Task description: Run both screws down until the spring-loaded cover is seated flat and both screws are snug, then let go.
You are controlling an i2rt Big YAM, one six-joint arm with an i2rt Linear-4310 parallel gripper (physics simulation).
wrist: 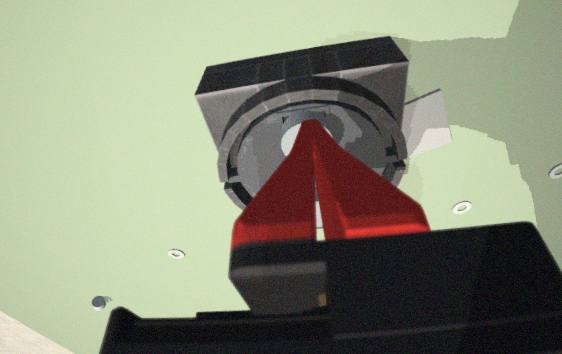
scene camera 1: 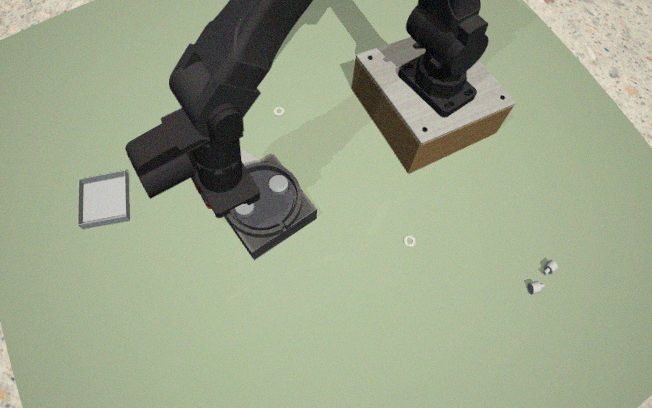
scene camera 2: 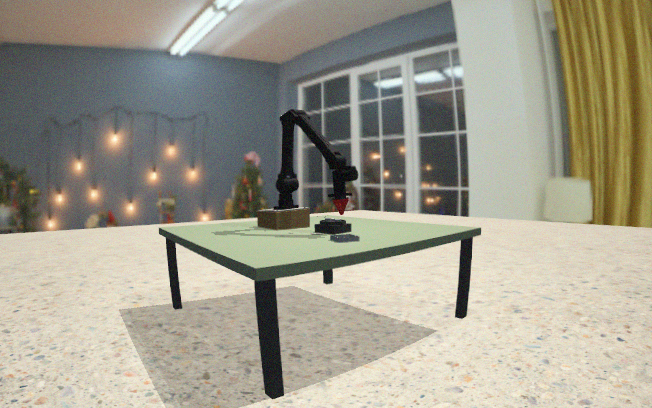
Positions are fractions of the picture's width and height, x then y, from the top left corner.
Note:
I see my gripper (scene camera 1: 0.35, 0.51) and a round cover (wrist: 0.46, 0.44).
My gripper also shows in the wrist view (wrist: 0.55, 0.37).

